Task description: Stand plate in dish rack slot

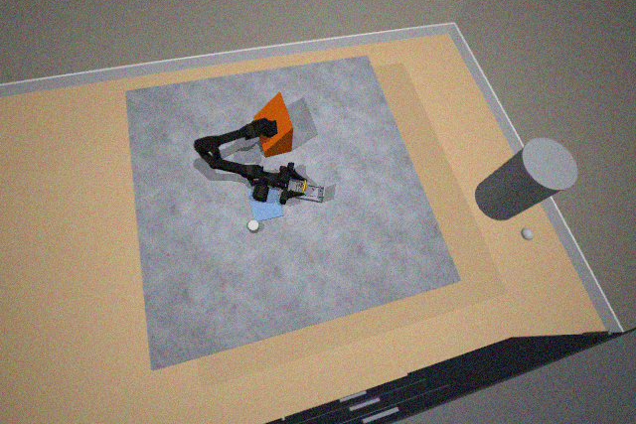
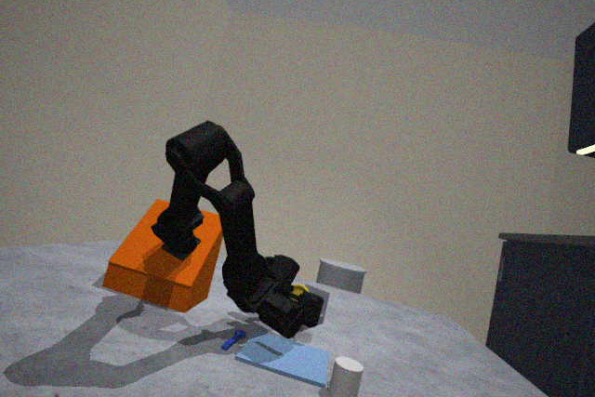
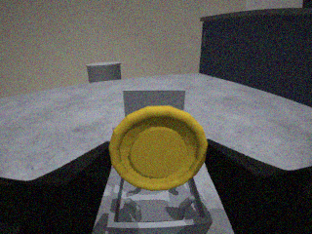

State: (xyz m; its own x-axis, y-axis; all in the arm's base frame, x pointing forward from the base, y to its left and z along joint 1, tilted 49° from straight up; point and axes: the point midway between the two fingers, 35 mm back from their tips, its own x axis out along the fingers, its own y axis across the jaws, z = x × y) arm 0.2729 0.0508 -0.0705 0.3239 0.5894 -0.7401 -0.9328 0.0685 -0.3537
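Now: the grey dish rack 1 cm ahead of my gripper tip, 2 cm to the left of it and 4 cm below it. From my gripper tip the other things lie so: blue spoon (7 cm behind, 19 cm to the right, 6 cm below); then yellow plate (1 cm to the right); then white cup (14 cm ahead, 25 cm to the right, 4 cm below).
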